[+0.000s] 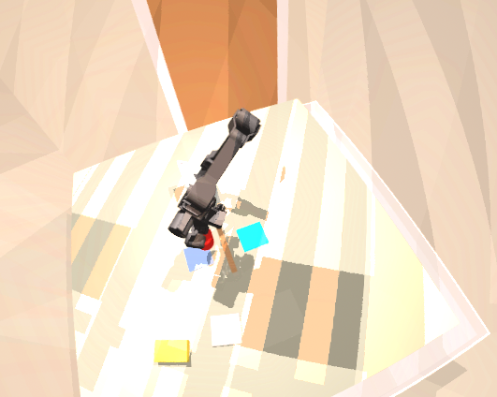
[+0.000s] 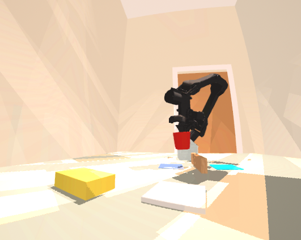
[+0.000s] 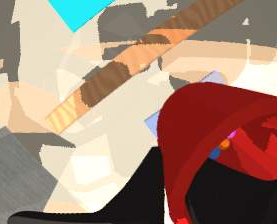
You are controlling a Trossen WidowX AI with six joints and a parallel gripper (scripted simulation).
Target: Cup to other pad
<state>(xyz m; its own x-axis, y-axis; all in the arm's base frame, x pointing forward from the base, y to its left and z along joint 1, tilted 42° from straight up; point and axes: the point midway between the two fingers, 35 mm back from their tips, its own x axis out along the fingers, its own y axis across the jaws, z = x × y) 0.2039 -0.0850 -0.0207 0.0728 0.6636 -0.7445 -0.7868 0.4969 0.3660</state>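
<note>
My gripper tip is now 150 mm to the right of the cyan pad, 120 mm above it and 50 mm short of it. Also, from my gripper tip: wooden block (90 mm below, 40 mm to the left, 30 mm ahead); red cup (20 mm to the right, 20 mm ahead); flat white slab (310 mm ahead, 100 mm below, 90 mm to the right).
</note>
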